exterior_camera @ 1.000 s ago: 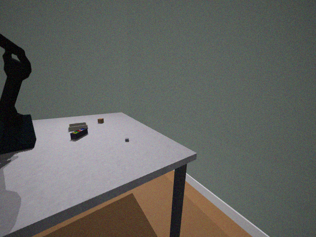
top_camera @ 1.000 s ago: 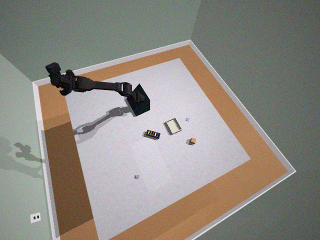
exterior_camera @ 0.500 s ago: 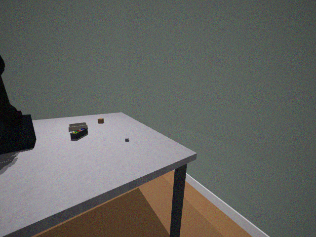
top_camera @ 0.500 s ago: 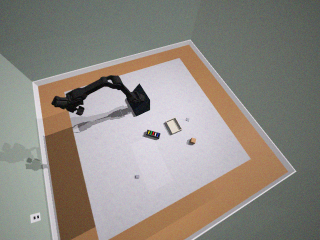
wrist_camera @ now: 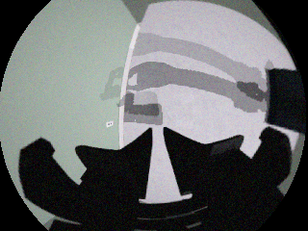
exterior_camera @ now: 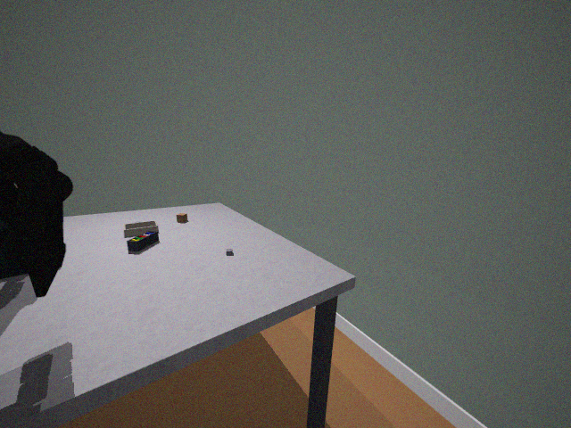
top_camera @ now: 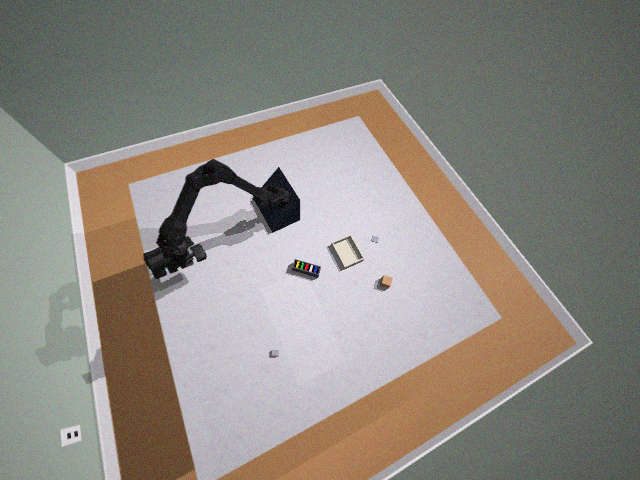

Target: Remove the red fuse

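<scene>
Right now my gripper tip is 48 cm to the right of the red fuse, 16 cm short of it and 8 cm above it. From my gripper tip the other things lie so: cream tray 68 cm to the left, 15 cm ahead, 10 cm below.
</scene>
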